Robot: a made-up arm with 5 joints.
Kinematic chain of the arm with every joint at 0, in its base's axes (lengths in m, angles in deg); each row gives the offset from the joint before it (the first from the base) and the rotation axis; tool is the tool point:
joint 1: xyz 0 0 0.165 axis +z
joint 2: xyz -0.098 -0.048 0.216 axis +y
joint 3: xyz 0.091 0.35 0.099 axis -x
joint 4: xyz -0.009 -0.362 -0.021 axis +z
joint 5: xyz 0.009 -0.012 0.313 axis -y
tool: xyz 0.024 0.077 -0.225
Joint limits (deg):
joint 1: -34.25..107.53
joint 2: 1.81..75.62
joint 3: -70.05..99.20
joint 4: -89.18..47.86
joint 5: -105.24..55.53
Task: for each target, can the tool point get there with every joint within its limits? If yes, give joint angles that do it. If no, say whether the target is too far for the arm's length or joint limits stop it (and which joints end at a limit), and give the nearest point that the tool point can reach.
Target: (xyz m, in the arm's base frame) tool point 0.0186 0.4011 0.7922
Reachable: yes | joints 16.87 38.26 82.81 22.36 -47.32
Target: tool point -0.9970 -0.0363 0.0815
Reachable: no: joint limits stop it (at a limit: joint 2, joint 3, joint 4, joint 5) | nearest point -0.6604 -0.0240 0.2891 | short by 0.396 m
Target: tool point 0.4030 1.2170 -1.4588
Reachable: no: too far | nearest point 0.2104 0.6352 0.1970 | short by 1.766 m
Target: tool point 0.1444 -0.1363 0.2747
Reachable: yes | joints 9.65 35.11 -23.65 -49.61 37.85
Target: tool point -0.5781 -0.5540 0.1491
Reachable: no: joint limits stop it (at a limit: joint 2, joint 3, joint 4, joint 5) | nearest point -0.3084 -0.2956 0.1431 | short by 0.374 m
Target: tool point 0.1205 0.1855 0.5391
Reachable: yes | joints 12.41 42.53 21.61 -65.10 -47.71
